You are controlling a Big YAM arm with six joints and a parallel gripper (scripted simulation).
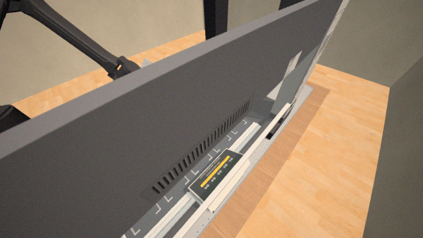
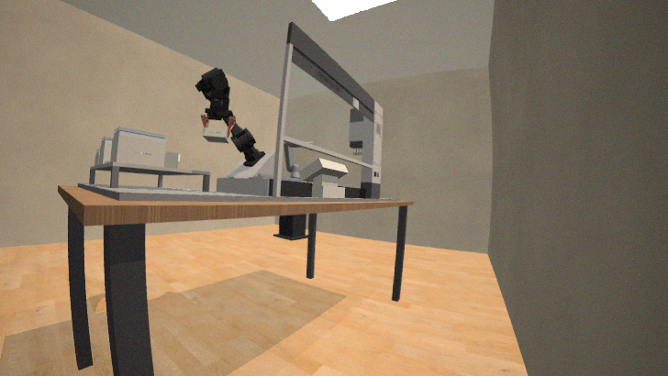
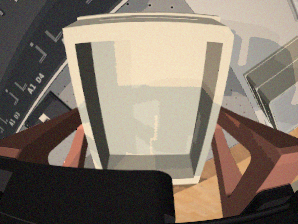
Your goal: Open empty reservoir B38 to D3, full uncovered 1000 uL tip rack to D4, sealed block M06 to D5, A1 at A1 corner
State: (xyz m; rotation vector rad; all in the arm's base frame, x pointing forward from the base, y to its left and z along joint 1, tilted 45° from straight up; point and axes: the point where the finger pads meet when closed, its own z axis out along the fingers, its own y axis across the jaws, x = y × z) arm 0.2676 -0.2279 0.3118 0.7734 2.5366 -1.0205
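The cream one-well reservoir lies 10 mm below my hand. Also, from my hand: pale sealed deep-well block (170 mm to the right, 160 mm behind, 100 mm below); shelf (230 mm to the right, 160 mm below, 100 mm behind); shelf label (220 mm below, 110 mm behind, 60 mm to the right).
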